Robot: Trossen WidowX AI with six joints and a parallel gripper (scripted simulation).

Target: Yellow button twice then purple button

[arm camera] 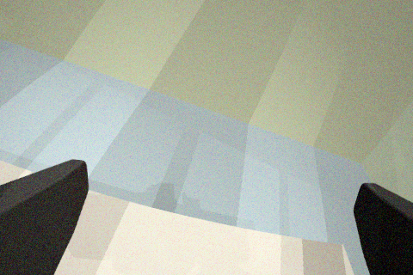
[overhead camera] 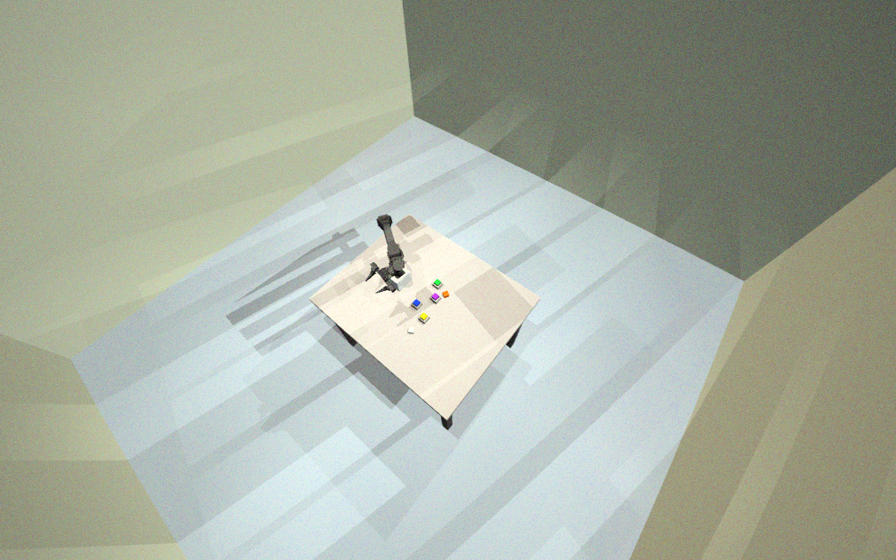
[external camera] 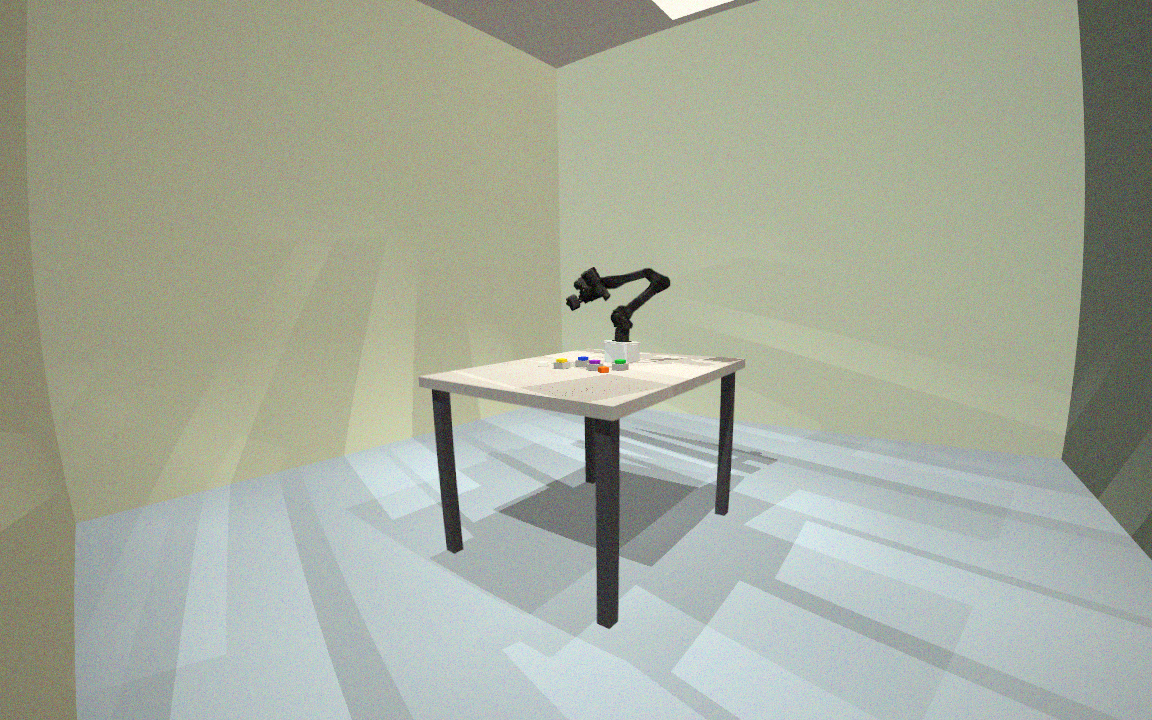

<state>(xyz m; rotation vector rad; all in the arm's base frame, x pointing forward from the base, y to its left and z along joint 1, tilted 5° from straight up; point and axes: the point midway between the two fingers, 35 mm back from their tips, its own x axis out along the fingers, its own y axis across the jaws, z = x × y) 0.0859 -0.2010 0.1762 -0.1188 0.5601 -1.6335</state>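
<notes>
Right now my gripper tip is 240 mm above the yellow button, 230 mm short of it and 150 mm to the right of it. From my gripper tip the other things lie so: white block: 260 mm below, 230 mm ahead, 40 mm to the left; then purple button: 290 mm to the left, 240 mm below, 190 mm ahead; then blue button: 240 mm below, 180 mm to the left, 140 mm ahead.
</notes>
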